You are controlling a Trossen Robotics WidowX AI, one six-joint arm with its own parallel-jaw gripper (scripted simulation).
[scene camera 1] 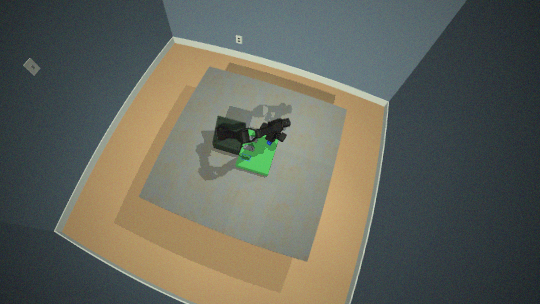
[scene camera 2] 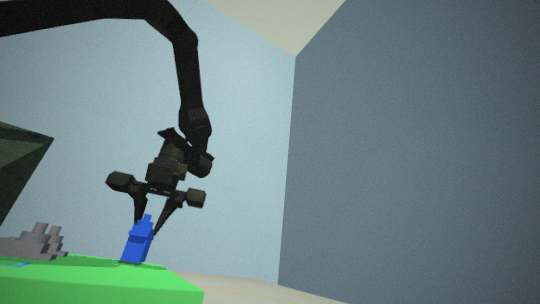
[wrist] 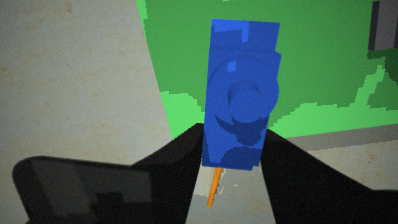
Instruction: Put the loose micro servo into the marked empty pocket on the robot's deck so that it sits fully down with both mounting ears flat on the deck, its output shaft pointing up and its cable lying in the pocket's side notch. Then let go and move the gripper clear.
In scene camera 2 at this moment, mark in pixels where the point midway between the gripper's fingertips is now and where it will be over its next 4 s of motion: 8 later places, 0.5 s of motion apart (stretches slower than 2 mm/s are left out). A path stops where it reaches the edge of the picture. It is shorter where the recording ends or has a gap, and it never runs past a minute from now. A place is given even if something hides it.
My gripper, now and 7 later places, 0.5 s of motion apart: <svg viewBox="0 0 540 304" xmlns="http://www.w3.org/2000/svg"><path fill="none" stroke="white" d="M144 234L145 220L123 216L124 211L125 203L125 201L77 190L15 176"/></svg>
